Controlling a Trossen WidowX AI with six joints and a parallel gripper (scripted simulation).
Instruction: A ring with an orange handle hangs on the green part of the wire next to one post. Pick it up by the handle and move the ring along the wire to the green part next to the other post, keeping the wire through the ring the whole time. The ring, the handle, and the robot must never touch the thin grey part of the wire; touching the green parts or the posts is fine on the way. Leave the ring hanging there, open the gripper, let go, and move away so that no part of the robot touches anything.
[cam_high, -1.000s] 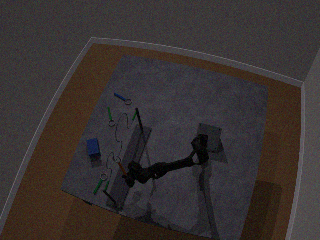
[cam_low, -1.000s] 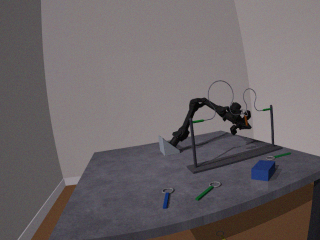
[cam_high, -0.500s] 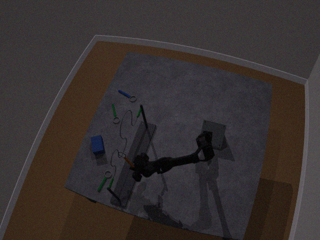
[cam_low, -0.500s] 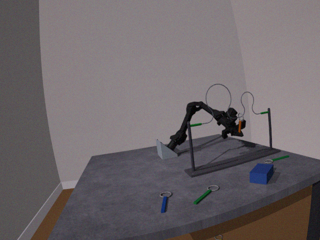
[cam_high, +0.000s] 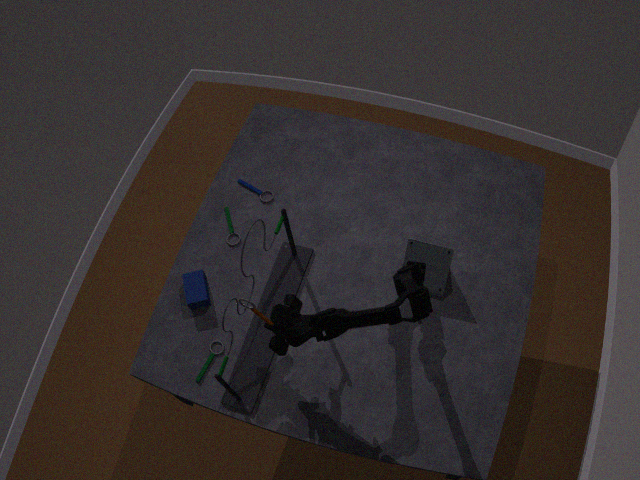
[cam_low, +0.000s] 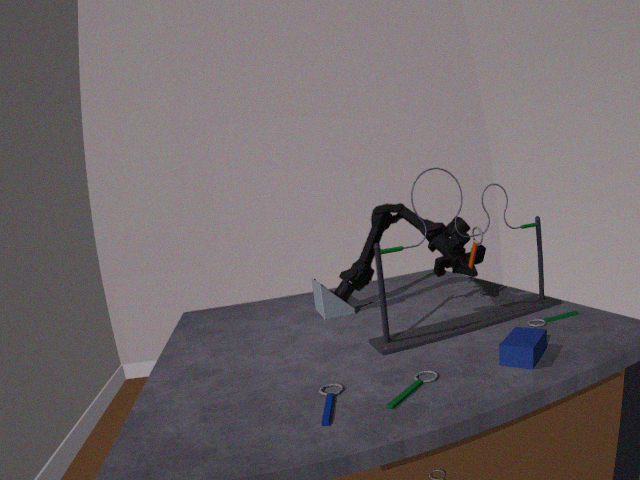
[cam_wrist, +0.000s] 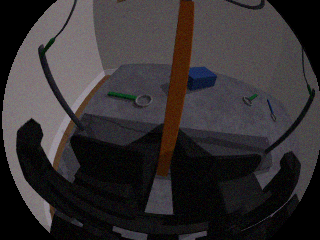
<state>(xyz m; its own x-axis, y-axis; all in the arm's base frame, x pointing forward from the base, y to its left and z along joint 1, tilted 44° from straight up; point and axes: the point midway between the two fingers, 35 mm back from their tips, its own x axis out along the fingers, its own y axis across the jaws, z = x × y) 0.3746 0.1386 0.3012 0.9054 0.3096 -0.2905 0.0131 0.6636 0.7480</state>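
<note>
The ring with orange handle lies 90 mm above my gripper tip, 10 mm to the right of it and 10 mm ahead of it. Round my gripper tip: blue-handled ring 560 mm to the right, 220 mm ahead, 130 mm below.
</note>
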